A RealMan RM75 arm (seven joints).
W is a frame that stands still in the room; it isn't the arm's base.
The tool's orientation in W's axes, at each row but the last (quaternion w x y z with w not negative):
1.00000 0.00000 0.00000 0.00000
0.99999 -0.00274 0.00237 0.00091
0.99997 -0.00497 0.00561 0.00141
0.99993 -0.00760 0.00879 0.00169
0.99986 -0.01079 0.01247 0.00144
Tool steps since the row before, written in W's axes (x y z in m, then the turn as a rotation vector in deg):
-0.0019 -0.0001 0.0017 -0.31 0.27 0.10
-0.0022 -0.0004 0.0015 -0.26 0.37 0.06
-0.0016 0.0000 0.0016 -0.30 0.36 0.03
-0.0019 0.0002 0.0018 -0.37 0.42 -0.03
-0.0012 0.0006 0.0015 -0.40 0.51 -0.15
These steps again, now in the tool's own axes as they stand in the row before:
-0.0019 -0.0001 0.0017 -0.31 0.27 0.10
-0.0022 -0.0004 0.0015 -0.26 0.37 0.06
-0.0016 0.0000 0.0016 -0.30 0.36 0.03
-0.0019 0.0002 0.0018 -0.37 0.42 -0.03
-0.0012 0.0006 0.0015 -0.39 0.51 -0.15

